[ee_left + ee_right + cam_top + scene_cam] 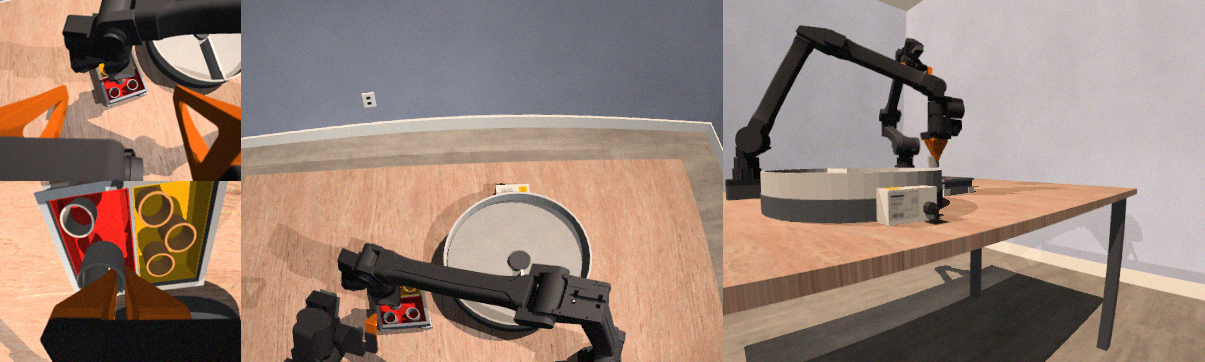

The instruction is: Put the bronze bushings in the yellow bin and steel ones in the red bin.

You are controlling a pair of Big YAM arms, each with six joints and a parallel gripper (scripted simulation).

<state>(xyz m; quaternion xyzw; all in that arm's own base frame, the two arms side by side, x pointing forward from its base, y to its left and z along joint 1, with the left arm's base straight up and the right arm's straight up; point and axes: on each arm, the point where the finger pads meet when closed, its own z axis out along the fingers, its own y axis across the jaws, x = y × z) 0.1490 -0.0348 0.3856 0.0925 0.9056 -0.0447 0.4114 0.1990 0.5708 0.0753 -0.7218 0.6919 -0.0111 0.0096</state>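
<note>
Right now my right hand is 100 mm above the red bin, 20 mm past it and 10 mm to the left of it. Also, from my right hand: turntable: 360 mm to the right, 80 mm ahead, 60 mm below; then yellow bin: 100 mm below, 60 mm ahead, 10 mm to the right.
</note>
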